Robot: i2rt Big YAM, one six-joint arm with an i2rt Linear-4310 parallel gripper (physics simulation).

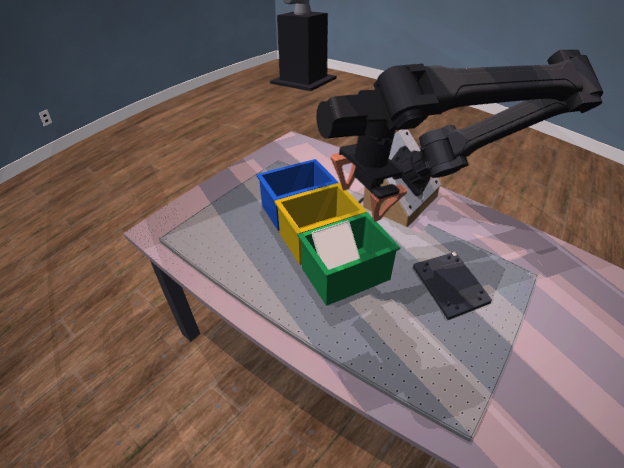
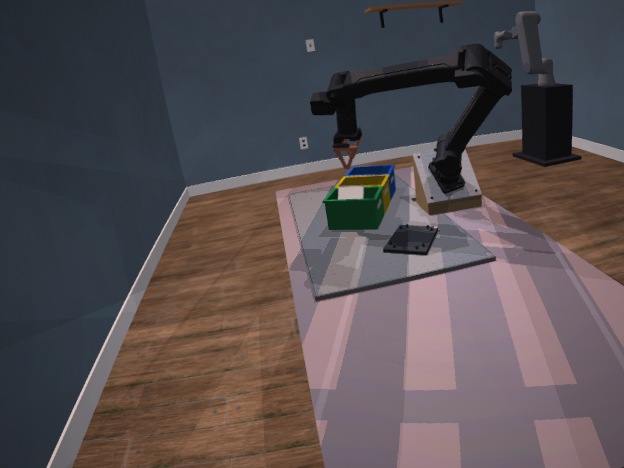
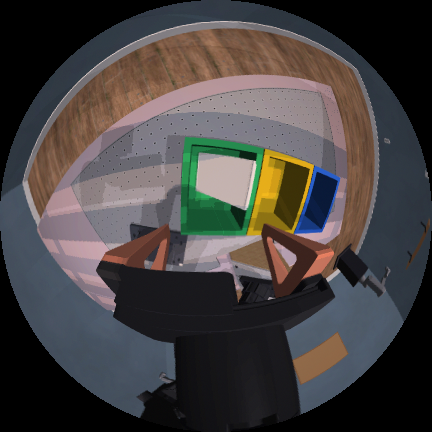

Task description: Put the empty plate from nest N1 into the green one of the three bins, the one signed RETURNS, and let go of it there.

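Where they show: gripper, fingertip midpoint: (image 1: 360, 204) (image 2: 349, 163) (image 3: 216, 228); arm's base, link origin: (image 1: 408, 171) (image 2: 446, 175) (image 3: 259, 284).
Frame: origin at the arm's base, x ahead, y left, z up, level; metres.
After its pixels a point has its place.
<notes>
The white plate (image 1: 335, 245) {z -0.016, x 0.340, y -0.031 m} (image 2: 350, 192) {z -0.002, x 0.333, y -0.041 m} (image 3: 225, 179) {z -0.023, x 0.340, y -0.025 m} rests tilted inside the green bin (image 1: 357, 279) {z -0.049, x 0.372, y 0.041 m} (image 2: 353, 215) {z -0.047, x 0.357, y 0.050 m} (image 3: 186, 175) {z 0.005, x 0.382, y 0.031 m}, with a smooth face showing upward and one edge raised near the yellow bin's side. Its well side is hidden. My gripper (image 1: 361, 203) {z 0.109, x 0.339, y 0.017 m} (image 2: 346, 167) {z 0.109, x 0.339, y 0.017 m} (image 3: 216, 228) {z 0.109, x 0.339, y 0.017 m} is open and empty, above the bins and apart from the plate. A dark nest (image 1: 451, 287) {z -0.083, x 0.257, y 0.221 m} (image 2: 411, 239) {z -0.083, x 0.246, y 0.231 m} (image 3: 177, 247) {z -0.083, x 0.211, y 0.163 m} with small pegs around its edges lies on the perforated board and holds no plate. Its label and the bin sign cannot be read.
The yellow bin (image 1: 289, 234) {z -0.045, x 0.336, y -0.152 m} (image 2: 362, 180) {z -0.010, x 0.249, y -0.168 m} (image 3: 272, 170) {z -0.089, x 0.291, y -0.154 m} stands beside the green one, and the blue bin (image 1: 268, 204) {z -0.051, x 0.266, y -0.268 m} (image 2: 370, 169) {z -0.007, x 0.178, y -0.278 m} (image 3: 320, 200) {z -0.036, x 0.167, y -0.271 m} beyond it. The bins stand on the grey perforated board (image 1: 226, 251) {z -0.095, x 0.422, y -0.280 m} (image 3: 125, 170) {z -0.095, x 0.458, y 0.167 m}. The arm's base block (image 2: 453, 203) {z -0.080, x 0.010, y 0.060 m} stands beside the board.
</notes>
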